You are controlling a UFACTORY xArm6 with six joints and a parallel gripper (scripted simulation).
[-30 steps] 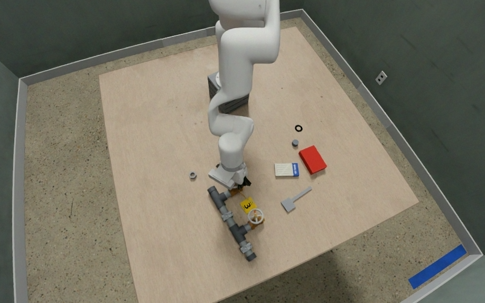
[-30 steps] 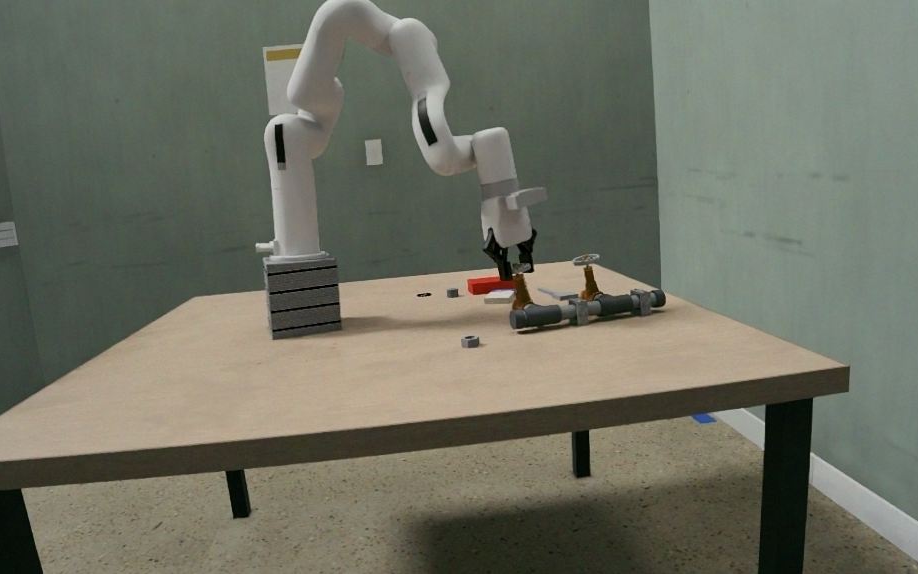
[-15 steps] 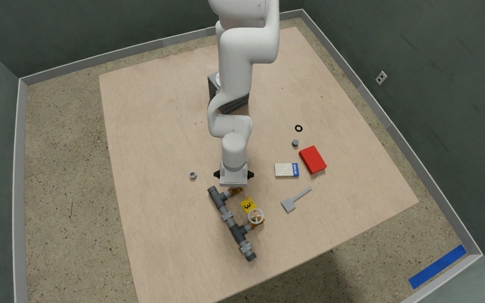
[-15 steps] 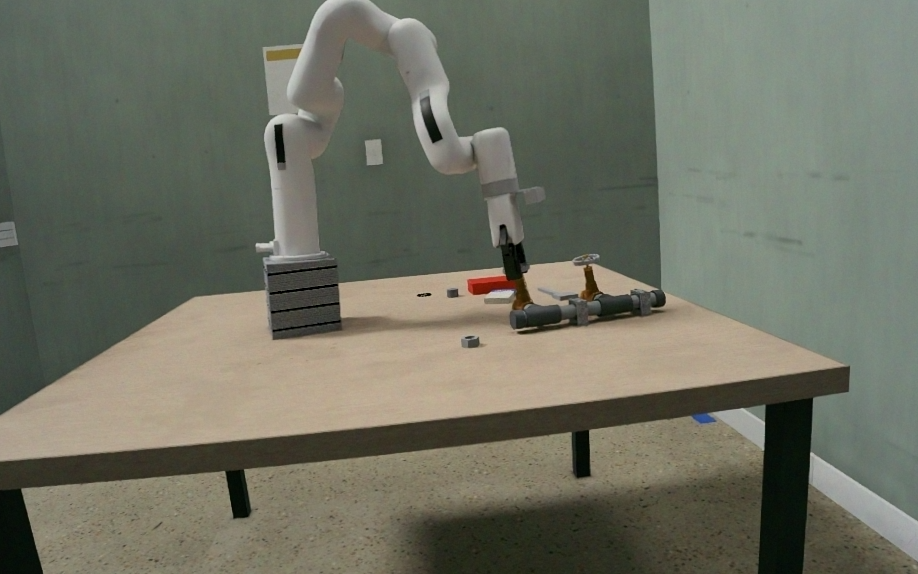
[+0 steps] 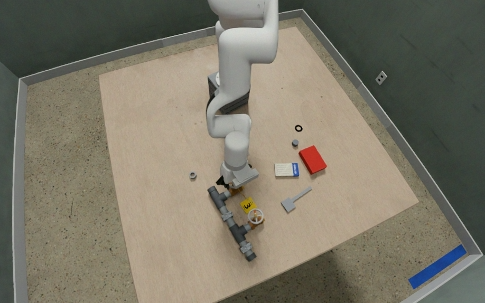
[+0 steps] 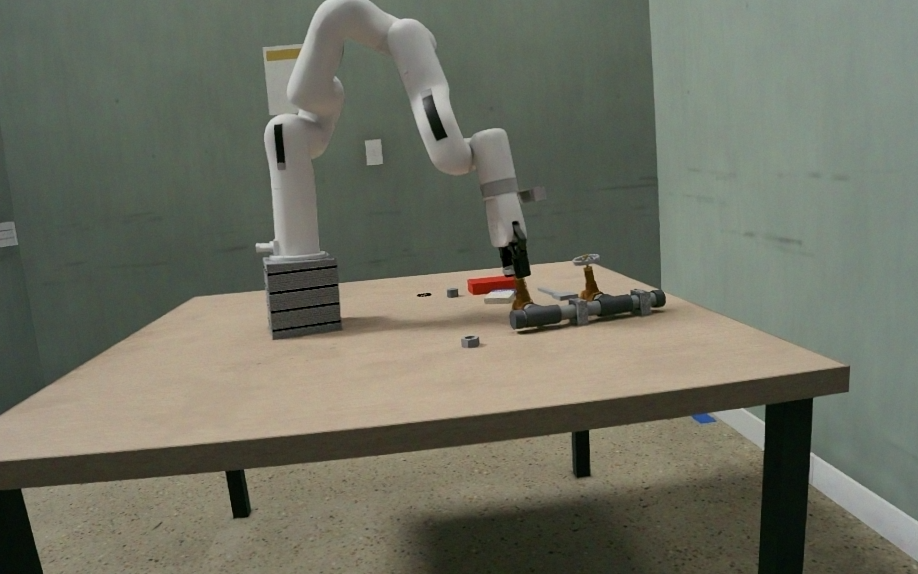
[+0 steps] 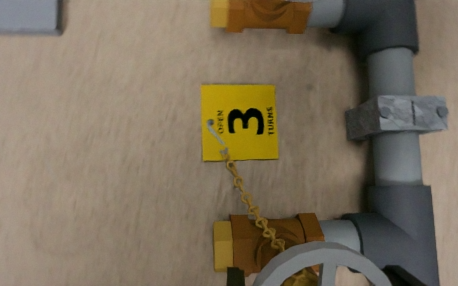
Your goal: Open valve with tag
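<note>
Now: hand 9 cm short of the yellow tag, 4 cm to the right of it and 11 cm above it. Also, from my hand: grey scraper 16 cm ahead, 22 cm to the left, 11 cm below; then white card 3 cm ahead, 26 cm to the left, 10 cm below; then red block 4 cm ahead, 39 cm to the left, 10 cm below.
</note>
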